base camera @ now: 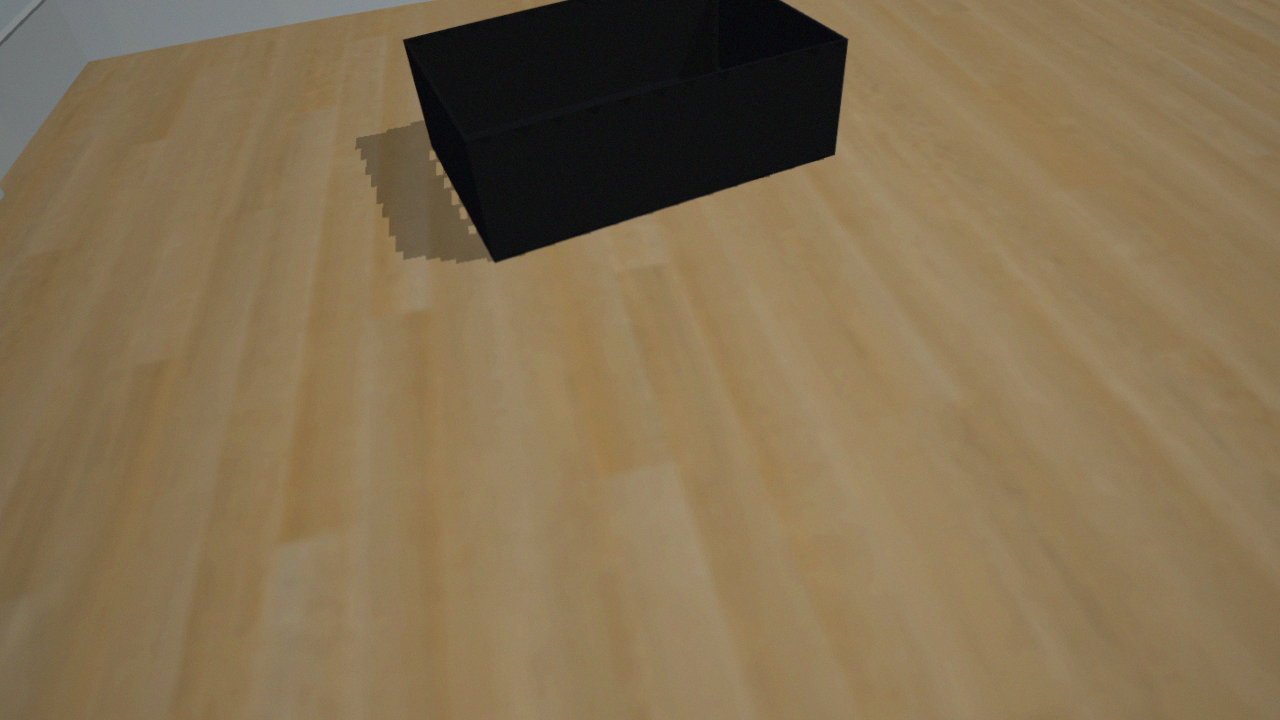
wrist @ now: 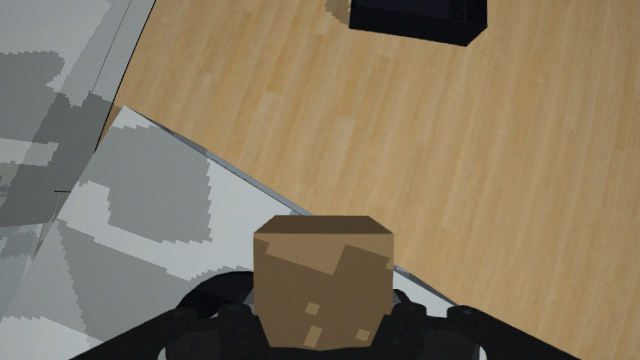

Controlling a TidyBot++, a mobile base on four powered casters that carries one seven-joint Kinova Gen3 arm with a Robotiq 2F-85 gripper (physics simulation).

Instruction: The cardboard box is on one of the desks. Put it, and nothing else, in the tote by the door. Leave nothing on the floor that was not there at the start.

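Frame: origin at the arm's base, x right, y ahead, z up, level; centimetres.
Seen in the pictures: gripper, between the fingertips: (wrist: 322,300).
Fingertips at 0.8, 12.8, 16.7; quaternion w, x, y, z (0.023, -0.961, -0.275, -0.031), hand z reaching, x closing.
Pixels of each thing's middle, then the offset from my fingertips to it, as dx, dy, dz. Level surfaces: height alone.
- brown cardboard box, middle of its body: (wrist: 321,320) +0.1, -0.5, +1.6
- black open-topped tote, middle of its body: (base camera: 620,95) -6.1, +60.0, -51.3
- wooden floor, height of its surface: dz -56.3
The brown cardboard box (wrist: 323,285) is held between the two black fingers of my gripper (wrist: 322,300), which is shut on it, at the bottom middle of the wrist view. The black open-topped tote (base camera: 657,152) (wrist: 410,22) stands on the wooden floor, at the top of the base camera view and cut off by the top edge of the wrist view. The box and gripper are apart from the tote. The part of the tote's inside that shows is dark. The gripper does not show in the base camera view.
The robot's own pale base top (wrist: 240,215) lies below the gripper in the wrist view. A pale wall or panel (base camera: 40,98) (wrist: 112,45) runs along the left. The wooden floor (base camera: 626,537) (wrist: 450,150) stretches between the base and the tote.
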